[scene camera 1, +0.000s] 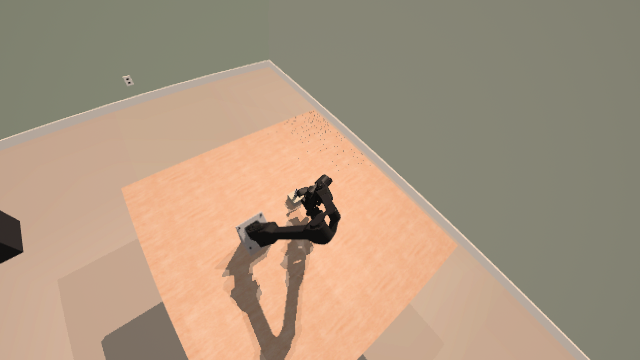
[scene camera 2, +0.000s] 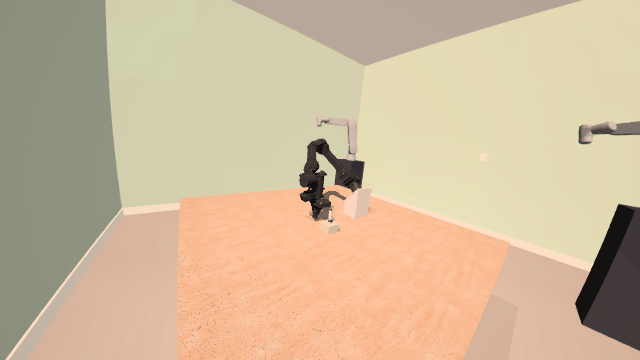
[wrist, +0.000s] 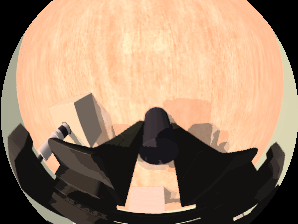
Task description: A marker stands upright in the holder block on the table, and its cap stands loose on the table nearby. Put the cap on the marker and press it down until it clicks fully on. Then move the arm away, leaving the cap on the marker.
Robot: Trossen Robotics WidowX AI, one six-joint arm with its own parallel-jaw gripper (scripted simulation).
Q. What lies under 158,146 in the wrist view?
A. A dark marker cap.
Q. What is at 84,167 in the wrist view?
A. My gripper.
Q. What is my gripper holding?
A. A dark marker cap.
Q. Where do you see a holder block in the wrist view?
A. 86,113
